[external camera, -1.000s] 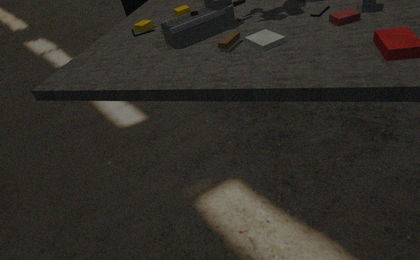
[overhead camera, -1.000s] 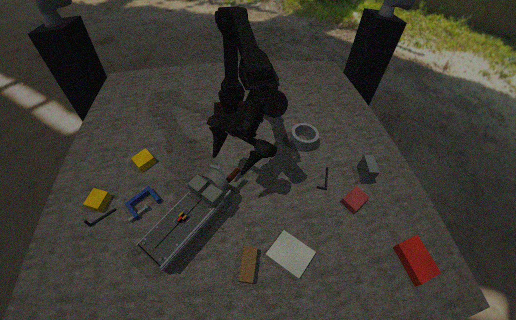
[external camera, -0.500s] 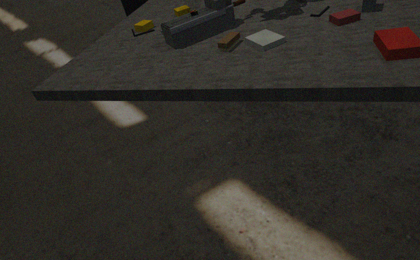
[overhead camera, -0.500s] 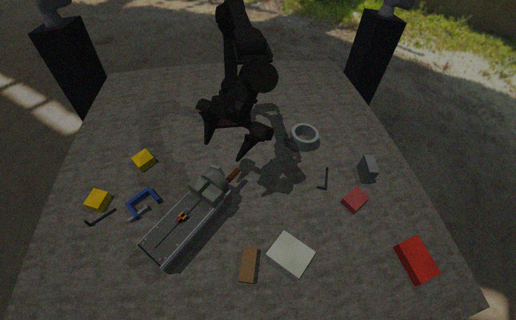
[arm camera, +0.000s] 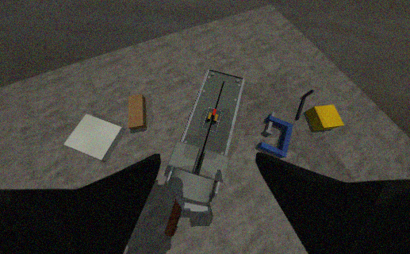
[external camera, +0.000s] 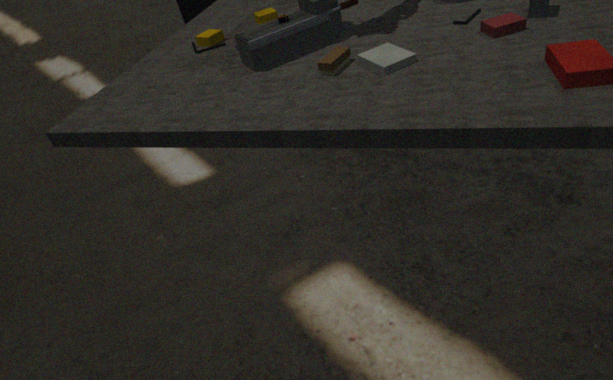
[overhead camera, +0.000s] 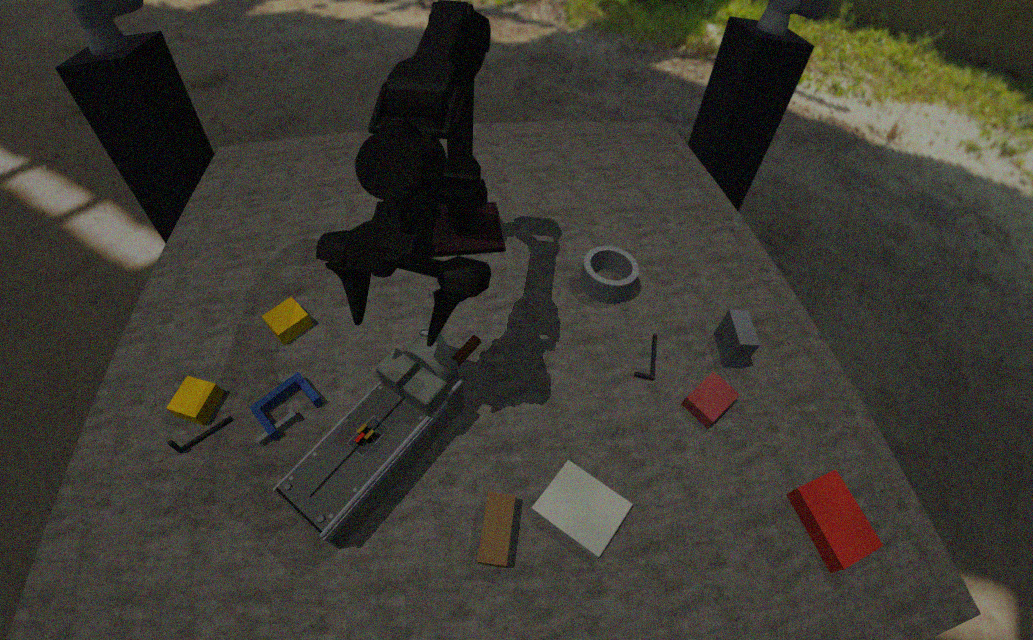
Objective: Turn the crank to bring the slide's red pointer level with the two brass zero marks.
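The brown crank handle is 120 mm below my gripper tip, 80 mm to the left of it and 60 mm behind it. Round my gripper tip: white plate (220 mm to the left, 180 mm below, 160 mm ahead); red pointer (110 mm below, 80 mm ahead, 50 mm to the right); brown block (180 mm ahead, 170 mm below, 110 mm to the left).
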